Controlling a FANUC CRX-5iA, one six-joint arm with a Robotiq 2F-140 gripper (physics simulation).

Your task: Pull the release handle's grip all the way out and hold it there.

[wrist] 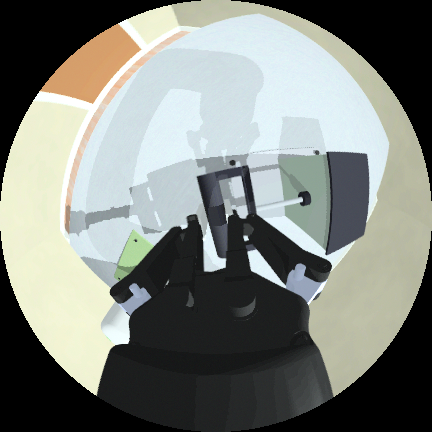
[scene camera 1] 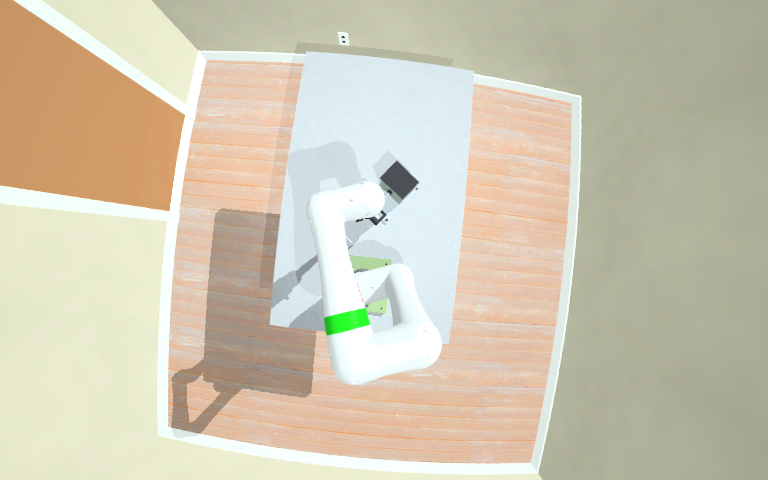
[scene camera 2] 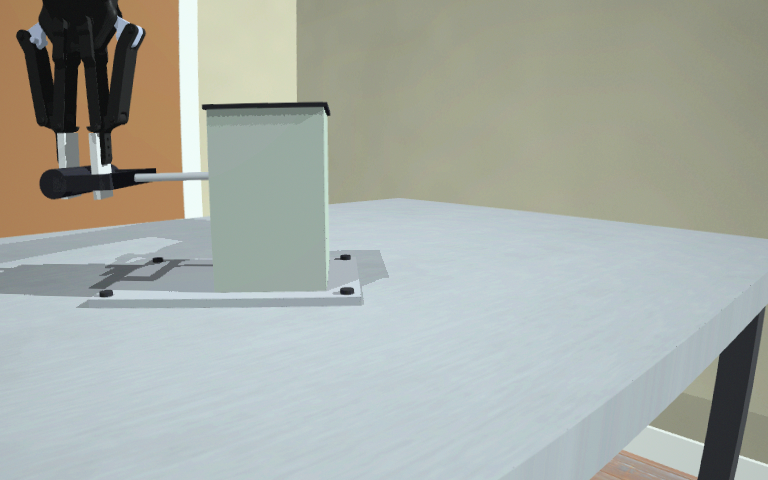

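Note:
The release handle is a dark frame with a round grip bar (scene camera 2: 52, 183) (wrist: 209, 192) on a thin silver rod (scene camera 2: 172, 176) (wrist: 280, 204). A length of rod shows between the frame and the pale green housing (scene camera 2: 266, 198) (wrist: 307, 170), which has a dark lid (scene camera 1: 399, 181) (scene camera 2: 266, 105) (wrist: 348, 200). My gripper (scene camera 2: 83, 181) (wrist: 215, 209) points down and is shut on the grip bar, one finger on each side, with the inner finger through the frame's opening. The grip is level, above the table and apart from the housing. In scene camera 1 my arm partly hides the handle.
The housing stands on a bolted base plate (scene camera 2: 226, 301) on the grey table (scene camera 1: 419, 124) (scene camera 2: 453, 350). My white arm (scene camera 1: 334, 254) reaches over the table from its base, near a light green plate (scene camera 1: 370, 262) (wrist: 134, 250). A wall stands behind the table's far end.

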